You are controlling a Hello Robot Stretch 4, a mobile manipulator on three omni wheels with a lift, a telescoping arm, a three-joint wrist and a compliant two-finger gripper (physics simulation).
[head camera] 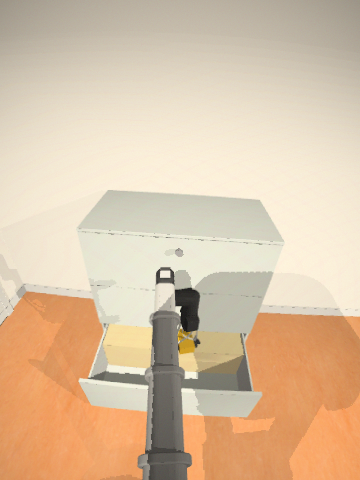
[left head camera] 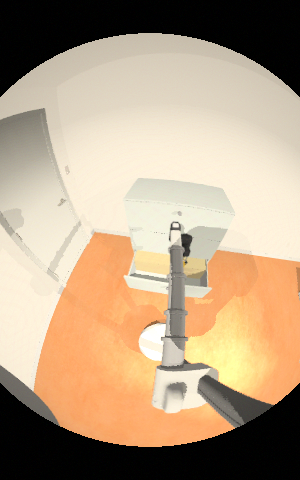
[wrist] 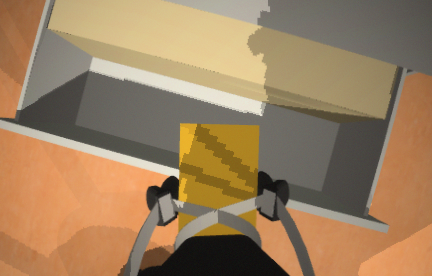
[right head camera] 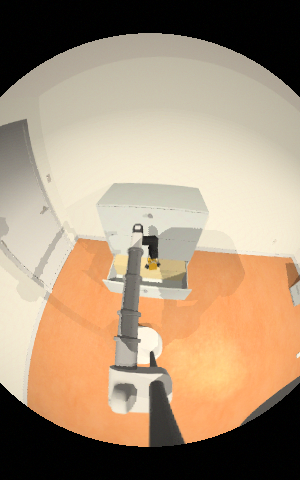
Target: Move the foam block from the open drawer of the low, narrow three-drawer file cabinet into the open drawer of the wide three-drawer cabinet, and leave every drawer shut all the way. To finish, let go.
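Where they show: gripper, fingertip midpoint: (head camera: pixel 185 347) (wrist: pixel 216 189) (right head camera: pixel 152 266); robot's base, origin of the base link: (left head camera: pixel 158 340) (right head camera: pixel 141 343).
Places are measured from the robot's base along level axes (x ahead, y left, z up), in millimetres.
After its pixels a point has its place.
Observation:
The wide pale three-drawer cabinet (head camera: pixel 185 215) {x 1101, y -97, z 1002 mm} (left head camera: pixel 175 192) {x 1090, y -33, z 1002 mm} (right head camera: pixel 150 195) {x 1088, y -64, z 1001 mm} stands against the wall. Its bottom drawer (head camera: pixel 220 402) {x 543, y -289, z 228 mm} (left head camera: pixel 145 285) {x 590, y 199, z 190 mm} (right head camera: pixel 165 294) {x 548, y -241, z 168 mm} (wrist: pixel 340 215) {x 549, y -368, z 334 mm} is open; its upper two look shut. My gripper (head camera: pixel 188 340) (right head camera: pixel 152 263) {x 624, y -86, z 636 mm} (wrist: pixel 216 189) {x 624, y -86, z 636 mm} is shut on the yellow foam block (head camera: pixel 186 347) {x 597, y -87, z 684 mm} (right head camera: pixel 152 267) {x 595, y -90, z 673 mm} (wrist: pixel 220 150) {x 665, y -82, z 686 mm}, one finger on each side. In the wrist view the block's far end overlaps the drawer's grey floor, and its near part covers the front rim. The block seems to be above the drawer; its exact height is unclear. The low, narrow file cabinet is not clearly identifiable.
A long tan box-like shape (head camera: pixel 130 345) {x 850, y 197, z 279 mm} (wrist: pixel 150 30) {x 887, y 115, z 279 mm} fills the drawer's rear. My telescoping arm (head camera: pixel 166 350) {x 372, y -4, z 1055 mm} (left head camera: pixel 177 295) {x 241, y -3, z 1058 mm} (right head camera: pixel 131 295) {x 244, y -8, z 1058 mm} reaches over the drawer front. A grey door-like panel (left head camera: pixel 25 165) {x 933, y 1326, z 1506 mm} (right head camera: pixel 15 175) {x 1011, y 1317, z 1464 mm} is at the left. Part of a grey object (right head camera: pixel 296 292) {x 173, y -2650, z 140 mm} shows at the right edge.

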